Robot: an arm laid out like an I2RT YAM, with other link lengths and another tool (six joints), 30 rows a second.
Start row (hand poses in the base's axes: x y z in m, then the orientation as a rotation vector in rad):
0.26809, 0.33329, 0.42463, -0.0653, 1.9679, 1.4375
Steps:
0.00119, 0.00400, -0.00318, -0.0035, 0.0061, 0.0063
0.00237, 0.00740, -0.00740, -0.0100, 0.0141, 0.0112
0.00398, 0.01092, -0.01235, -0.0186, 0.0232, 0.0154
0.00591, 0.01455, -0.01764, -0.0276, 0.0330, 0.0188
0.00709, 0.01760, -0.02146, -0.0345, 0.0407, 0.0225
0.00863, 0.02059, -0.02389, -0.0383, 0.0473, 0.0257
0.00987, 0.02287, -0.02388, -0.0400, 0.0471, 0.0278
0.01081, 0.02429, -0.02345, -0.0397, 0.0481, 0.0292
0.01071, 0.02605, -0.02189, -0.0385, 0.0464, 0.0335
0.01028, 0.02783, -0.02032, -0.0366, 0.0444, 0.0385
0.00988, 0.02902, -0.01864, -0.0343, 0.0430, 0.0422
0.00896, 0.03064, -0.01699, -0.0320, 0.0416, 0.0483
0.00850, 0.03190, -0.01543, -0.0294, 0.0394, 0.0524
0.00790, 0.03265, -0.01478, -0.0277, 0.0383, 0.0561
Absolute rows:
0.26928, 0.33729, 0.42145, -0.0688, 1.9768, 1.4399
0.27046, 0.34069, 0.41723, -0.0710, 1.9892, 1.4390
0.27207, 0.34421, 0.41228, -0.0726, 2.0038, 1.4359
0.27400, 0.34784, 0.40699, -0.0731, 2.0191, 1.4320
0.27518, 0.35089, 0.40317, -0.0744, 2.0312, 1.4297
0.27672, 0.35388, 0.40074, -0.0746, 2.0401, 1.4299
0.27796, 0.35616, 0.40075, -0.0776, 2.0416, 1.4295
0.27890, 0.35758, 0.40118, -0.0782, 2.0425, 1.4309
0.27880, 0.35934, 0.40274, -0.0832, 2.0413, 1.4344
0.27837, 0.36112, 0.40431, -0.0888, 2.0394, 1.4389
0.27797, 0.36231, 0.40599, -0.0925, 2.0375, 1.4432
0.27705, 0.36393, 0.40764, -0.0986, 2.0360, 1.4489
0.27659, 0.36519, 0.40920, -0.1031, 2.0332, 1.4535
0.27599, 0.36594, 0.40985, -0.1069, 2.0319, 1.4572

